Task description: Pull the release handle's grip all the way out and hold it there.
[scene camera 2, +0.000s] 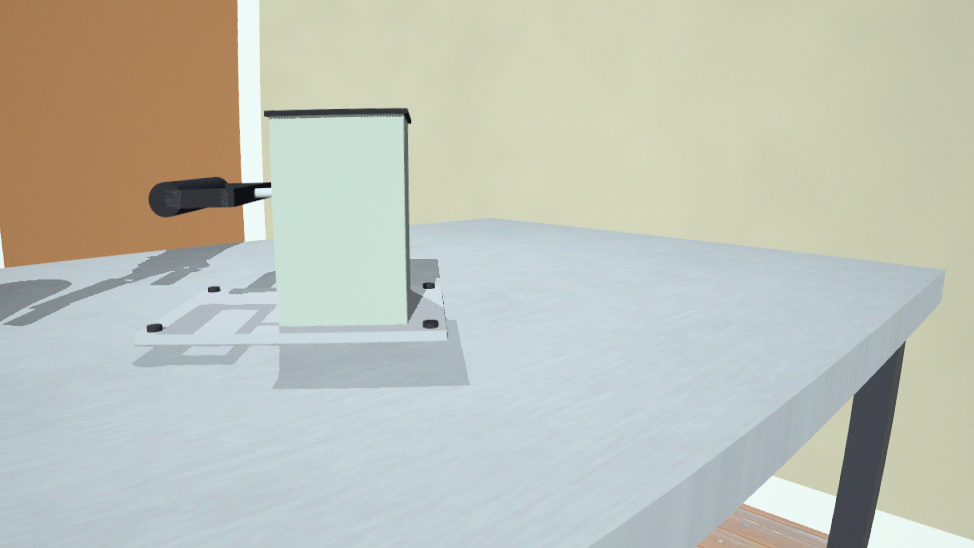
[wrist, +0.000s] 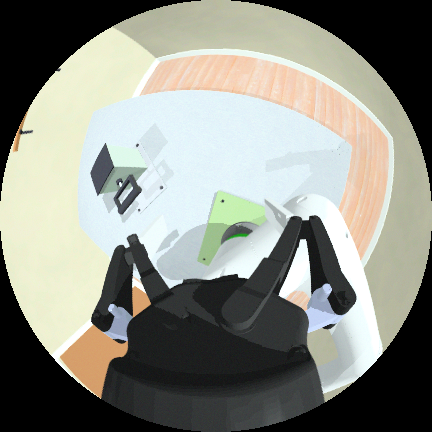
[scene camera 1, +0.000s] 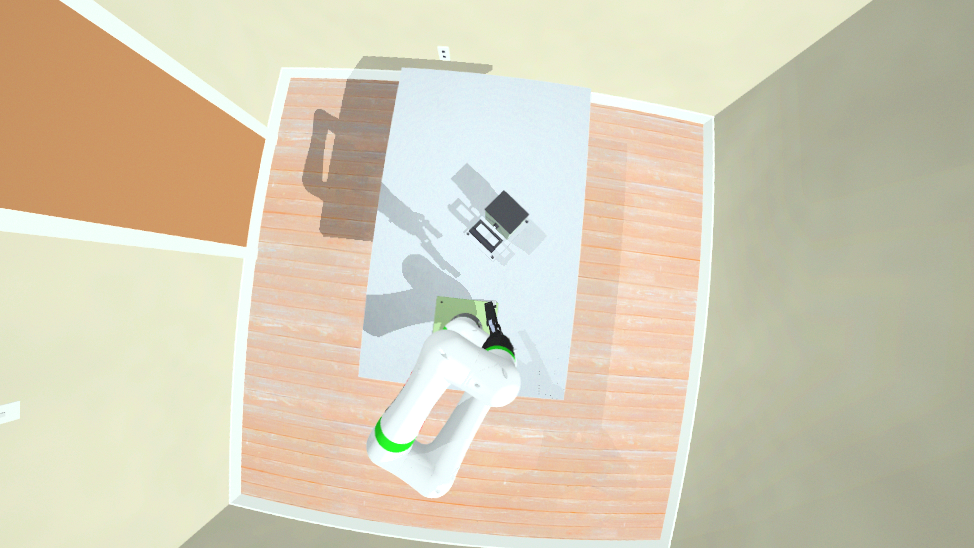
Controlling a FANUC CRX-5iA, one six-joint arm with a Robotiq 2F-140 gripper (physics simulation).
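Note:
The release handle's grip [scene camera 1: 479, 240] [scene camera 2: 165, 199] [wrist: 132, 200] is a black rectangular loop with a thick round outer bar. It stands out level from the side of a pale green upright box [scene camera 1: 506, 211] [scene camera 2: 340, 218] [wrist: 128, 159] with a dark top. A short stretch of light rod [scene camera 2: 262, 192] shows between grip and box in the second scene view. My gripper [scene camera 1: 491, 316] [wrist: 213, 215] is open and empty, its fingers spread wide. It is well apart from the grip, above the robot's base end of the table. It does not show in the second scene view.
The box stands on a pale base plate [scene camera 2: 360, 336] with dark bolts, on the light grey table [scene camera 1: 435, 136] [scene camera 2: 613, 306] [wrist: 225, 130]. The white arm [scene camera 1: 415, 395] rises from a green mounting plate [scene camera 1: 447, 310] [wrist: 227, 202] near the gripper. Walls stand around the floor.

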